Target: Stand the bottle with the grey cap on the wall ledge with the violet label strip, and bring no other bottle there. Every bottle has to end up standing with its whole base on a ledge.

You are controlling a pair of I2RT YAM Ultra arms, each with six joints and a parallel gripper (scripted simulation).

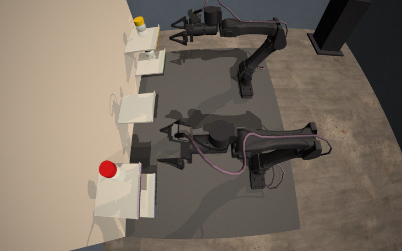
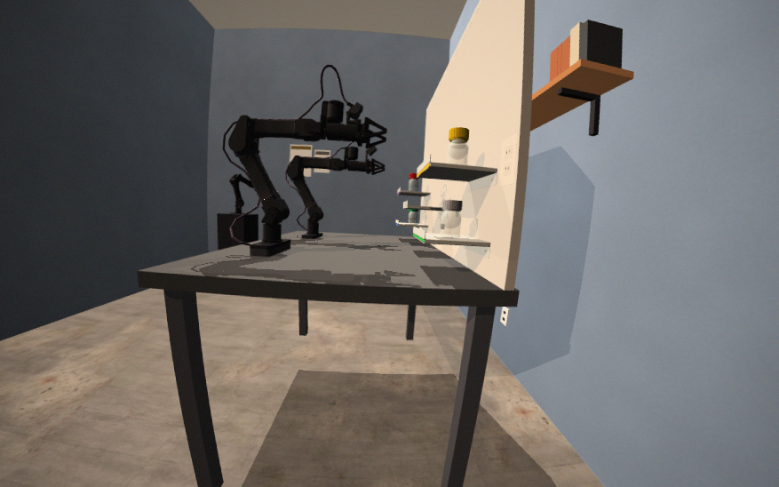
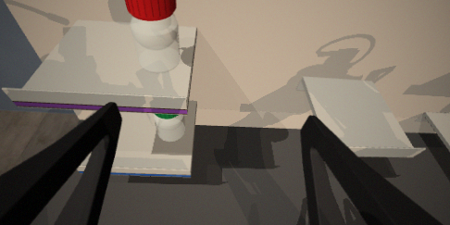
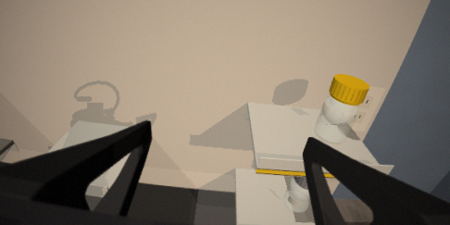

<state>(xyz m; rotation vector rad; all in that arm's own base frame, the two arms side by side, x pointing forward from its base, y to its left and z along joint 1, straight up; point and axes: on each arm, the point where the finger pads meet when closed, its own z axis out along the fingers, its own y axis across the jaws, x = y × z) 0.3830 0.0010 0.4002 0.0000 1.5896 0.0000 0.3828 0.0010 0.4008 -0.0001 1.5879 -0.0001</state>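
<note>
Now: the grey-cap bottle 280 mm below my right hand, 200 mm ahead of it and 180 mm to the right of it. Also, from my right hand: yellow-capped bottle 210 mm ahead, 190 mm to the right, 90 mm below; red-cap bottle 590 mm to the left, 180 mm ahead, 90 mm below; beige wall 300 mm ahead, 260 mm to the left, 20 mm above.
</note>
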